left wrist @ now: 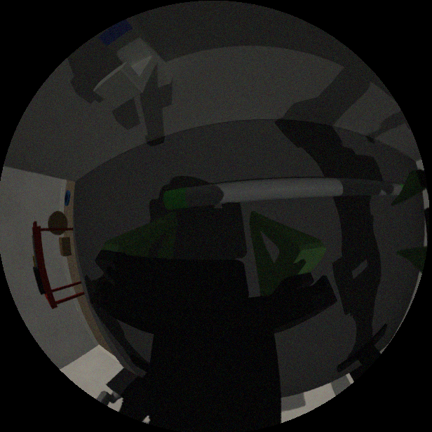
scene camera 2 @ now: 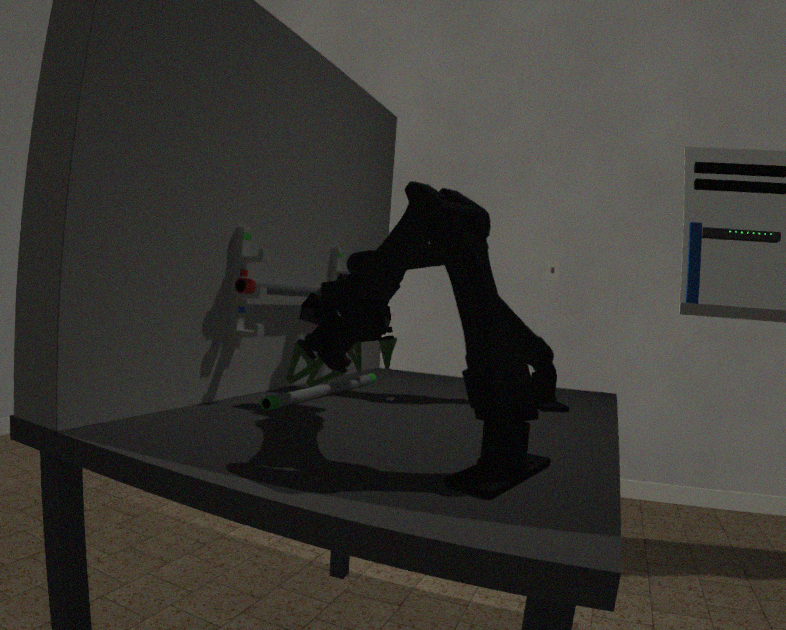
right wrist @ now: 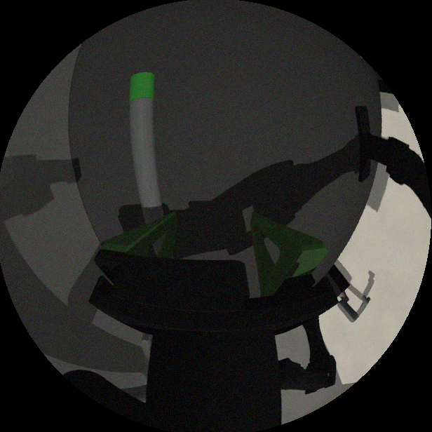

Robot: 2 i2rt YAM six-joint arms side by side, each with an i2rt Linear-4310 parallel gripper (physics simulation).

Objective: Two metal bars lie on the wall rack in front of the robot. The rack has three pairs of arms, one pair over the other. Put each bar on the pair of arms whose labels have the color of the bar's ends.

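Note:
My left gripper is in the pictures, and the left wrist view shows it too. I can also see my right gripper, both in the pictures and in the right wrist view. Along with my grippers, the pictures show me a green-ended bar and a grey panel.

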